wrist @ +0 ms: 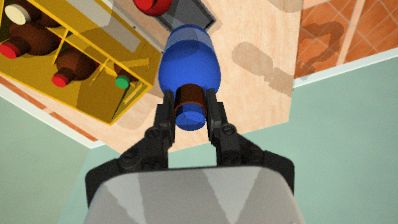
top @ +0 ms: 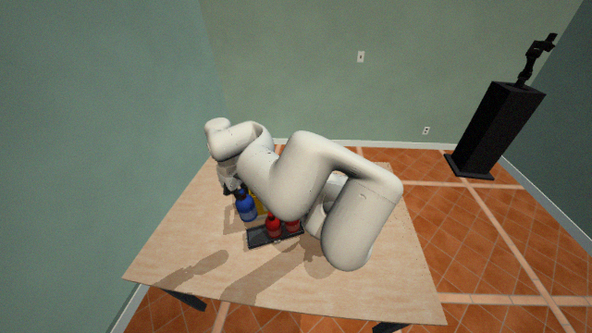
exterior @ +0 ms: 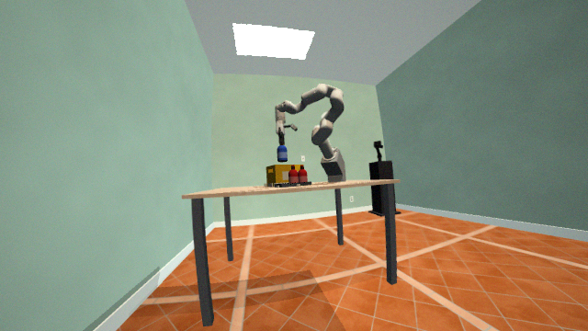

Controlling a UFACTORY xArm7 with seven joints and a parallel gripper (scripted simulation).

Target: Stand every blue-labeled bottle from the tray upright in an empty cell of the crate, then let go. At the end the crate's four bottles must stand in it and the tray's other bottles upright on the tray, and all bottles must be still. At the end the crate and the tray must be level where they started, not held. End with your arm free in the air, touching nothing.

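Right now the blue-labeled bottle is 7 cm below my hand. Also, from my hand: yellow crate: 25 cm below, 24 cm to the right, 2 cm behind; dark tray: 32 cm below, 8 cm behind, 4 cm to the right.
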